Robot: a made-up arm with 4 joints.
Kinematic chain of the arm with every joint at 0, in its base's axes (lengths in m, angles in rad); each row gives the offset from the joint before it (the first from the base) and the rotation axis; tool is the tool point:
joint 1: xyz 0 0 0.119 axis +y
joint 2: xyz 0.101 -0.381 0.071 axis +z
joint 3: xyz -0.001 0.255 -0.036 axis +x
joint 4: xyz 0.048 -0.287 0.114 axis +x
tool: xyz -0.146 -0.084 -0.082
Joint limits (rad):
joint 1: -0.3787..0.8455
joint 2: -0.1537..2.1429
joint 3: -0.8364..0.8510
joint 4: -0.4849..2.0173
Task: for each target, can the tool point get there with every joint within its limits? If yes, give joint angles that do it. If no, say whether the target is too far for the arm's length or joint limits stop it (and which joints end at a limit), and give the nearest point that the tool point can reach.
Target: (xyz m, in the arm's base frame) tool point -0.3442 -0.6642 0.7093
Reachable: no: joint limits stop it (at a limit: joint 1, joint 3, joint 4) | nearest point -0.1080 -0.4702 0.4910 | short by 0.376 m
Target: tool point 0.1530 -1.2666 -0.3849
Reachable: no: too far | nearest point 0.0656 -0.5394 -0.0481 | short by 0.806 m
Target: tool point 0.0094 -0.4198 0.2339
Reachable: yes | joints 0.1903 0.9294 -0.2312 1.6253
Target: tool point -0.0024 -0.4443 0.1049
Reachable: yes | joints 0.3212 1.1364 0.4705 1.7209
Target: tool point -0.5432 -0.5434 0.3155
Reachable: no: joint limits stop it (at a limit: joint 1, joint 3, joint 4) | nearest point -0.1772 -0.4437 0.2805 | short by 0.381 m
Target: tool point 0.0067 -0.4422 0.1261
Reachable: yes | joints 0.0199 1.0711 0.3094 1.6284
